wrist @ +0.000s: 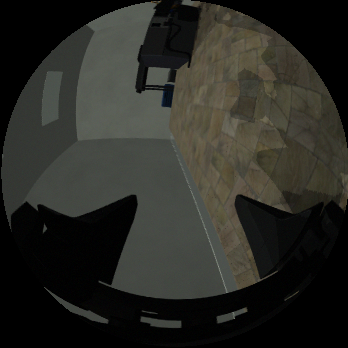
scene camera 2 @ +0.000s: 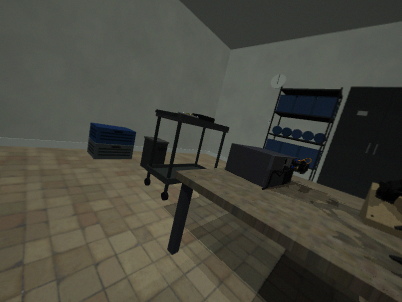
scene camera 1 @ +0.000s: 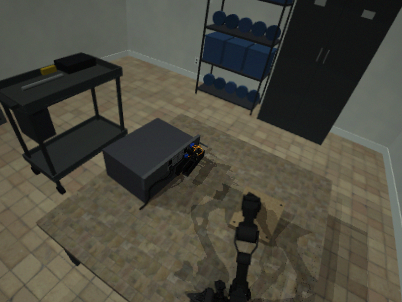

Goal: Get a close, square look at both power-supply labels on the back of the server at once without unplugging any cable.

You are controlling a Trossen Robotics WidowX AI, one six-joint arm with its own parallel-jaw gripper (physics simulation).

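Where they show: gripper, fingertip midpoint: (wrist: 187,200) (scene camera 2: 392,242) (scene camera 1: 188,297); arm's base, link origin: (scene camera 2: 386,195) (scene camera 1: 251,200).
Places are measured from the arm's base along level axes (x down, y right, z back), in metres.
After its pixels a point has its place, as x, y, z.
Observation:
The server (scene camera 1: 150,145) @(-0.053, -0.049, -0.625) (scene camera 2: 245,162) @(0.045, -0.250, -0.654) (wrist: 159,47) @(0.019, -0.220, -0.480) is a dark grey box on the table. Its back, with sockets, faces the arm's side in scene camera 1. In the wrist view the back shows steeply slanted at the top edge. Orange and blue cables (scene camera 1: 197,149) (scene camera 2: 302,164) @(-0.024, 0.078, -0.400) bunch at one end of the back, and a black cable (scene camera 1: 149,192) @(0.066, -0.236, -0.472) (wrist: 172,45) @(0.069, -0.201, -0.481) hangs at the other. No power-supply label can be read in any view. My gripper (wrist: 187,200) @(0.063, -0.534, -0.025) is open and empty, apart from the server; in scene camera 1 it is at the bottom edge, partly cut off.
The arm stands on a wooden base plate (scene camera 1: 273,212) @(0.007, 0.005, 0.124) on the table (scene camera 1: 100,220) @(0.151, -0.473, -0.593) (scene camera 2: 240,205) @(0.151, -0.636, -0.429). A dark cart (scene camera 1: 119,100) (scene camera 2: 175,150) is beyond the server. A shelf rack (scene camera 1: 201,55) and a dark cabinet (scene camera 1: 300,65) stand at the back. Crates (scene camera 2: 112,135) lie on the floor.

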